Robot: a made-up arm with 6 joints.
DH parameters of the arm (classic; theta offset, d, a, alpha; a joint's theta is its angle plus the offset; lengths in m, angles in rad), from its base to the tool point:
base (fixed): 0.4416 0 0.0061 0
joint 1: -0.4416 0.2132 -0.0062 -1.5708
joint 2: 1.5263 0 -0.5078 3.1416
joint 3: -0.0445 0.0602 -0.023 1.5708
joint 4: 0 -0.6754 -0.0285 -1.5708
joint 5: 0 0.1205 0.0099 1.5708
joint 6: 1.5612 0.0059 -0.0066 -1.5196
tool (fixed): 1.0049 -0.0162 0 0
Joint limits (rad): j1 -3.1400..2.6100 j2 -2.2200..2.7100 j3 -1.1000..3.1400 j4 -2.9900..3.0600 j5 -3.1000..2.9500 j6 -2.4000..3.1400
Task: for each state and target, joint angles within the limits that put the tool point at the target. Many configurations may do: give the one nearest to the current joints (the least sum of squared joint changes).
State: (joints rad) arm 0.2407 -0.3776 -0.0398 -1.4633 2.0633 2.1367
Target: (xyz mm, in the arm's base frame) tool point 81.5 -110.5 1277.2
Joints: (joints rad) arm 0.1975 -0.4652 0.7943 -1.2848 2.0762 2.0857
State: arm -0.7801 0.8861 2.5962 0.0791 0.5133 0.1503
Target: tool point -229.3 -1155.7 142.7
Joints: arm -1.6206 1.8659 1.9148 -0.0319 0.5333 0.1714
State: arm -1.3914 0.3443 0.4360 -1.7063 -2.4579 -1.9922
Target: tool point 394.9 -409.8 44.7
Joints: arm -0.7121 0.5646 -0.3941 -1.8551 -2.4631 -2.0140
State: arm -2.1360 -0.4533 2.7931 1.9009 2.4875 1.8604
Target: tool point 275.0 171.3 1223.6
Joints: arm -2.4699 0.3453 2.4509 2.0611 2.5045 1.8511
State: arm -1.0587 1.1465 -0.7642 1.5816 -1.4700 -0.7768
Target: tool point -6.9 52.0 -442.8
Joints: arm -1.2542 2.0563 -0.5363 1.8868 -1.5380 -0.8025
